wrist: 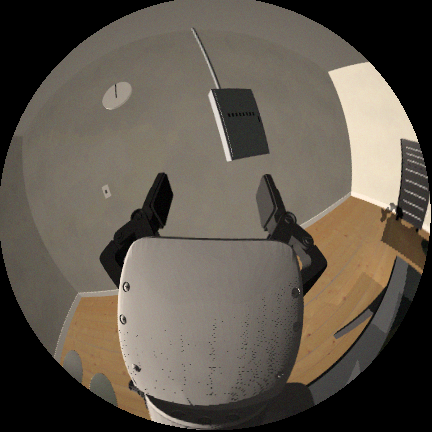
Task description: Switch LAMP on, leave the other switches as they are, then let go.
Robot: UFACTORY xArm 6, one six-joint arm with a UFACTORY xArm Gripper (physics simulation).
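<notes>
A dark grey box (246,135) with a light side face hangs on the grey wall, above and a little right of the space between my fingers. A row of small dark slots and one short dark slot near its right edge show on its front. I cannot make out a LAMP label or any switch in this view. My gripper (213,182) is open and empty, with its two dark fingers wide apart. The fingertips are below the box in the view and appear apart from it.
A thin conduit (206,57) runs up from the box. A round clock (117,100) and a small wall socket (106,191) are on the left. A dark slatted unit (414,187) stands at the far right, above a wooden floor (332,250). A dark curved surface fills the lower right.
</notes>
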